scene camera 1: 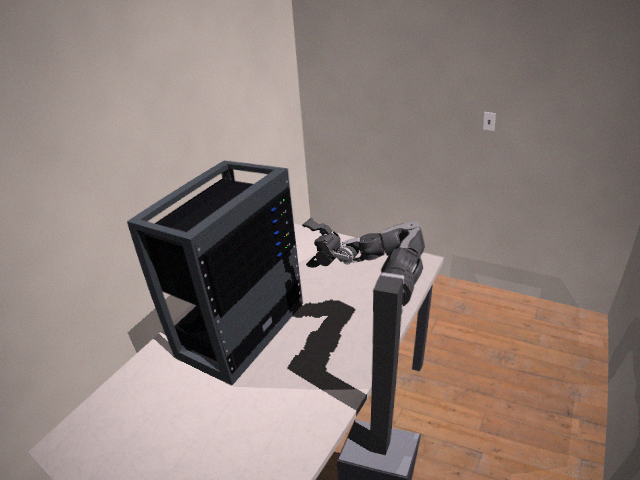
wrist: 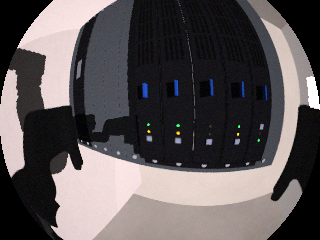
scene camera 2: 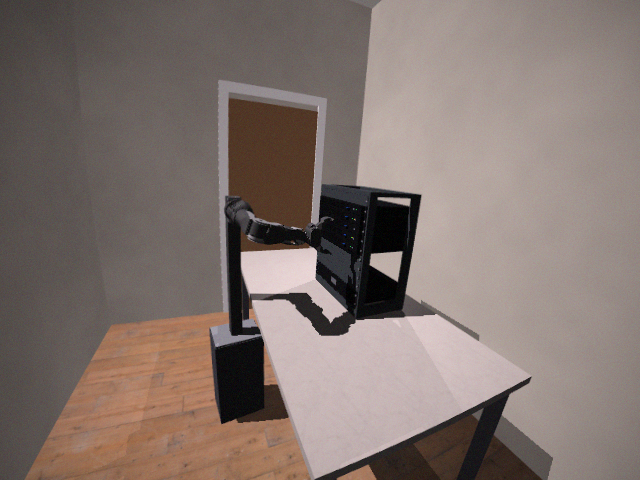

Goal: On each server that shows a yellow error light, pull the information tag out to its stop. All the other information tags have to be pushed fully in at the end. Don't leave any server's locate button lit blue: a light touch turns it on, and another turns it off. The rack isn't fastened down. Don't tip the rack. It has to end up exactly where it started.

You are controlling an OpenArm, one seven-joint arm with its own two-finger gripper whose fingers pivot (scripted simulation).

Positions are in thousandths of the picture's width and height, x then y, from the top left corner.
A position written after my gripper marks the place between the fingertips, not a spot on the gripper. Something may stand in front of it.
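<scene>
Through scene camera 1 I can see my gripper (scene camera 1: 480,503), along with an arm's post (scene camera 1: 607,609). Scene camera 2 gives me the post (scene camera 2: 365,489) as well, and in the wrist view there is my gripper (wrist: 505,665).
</scene>
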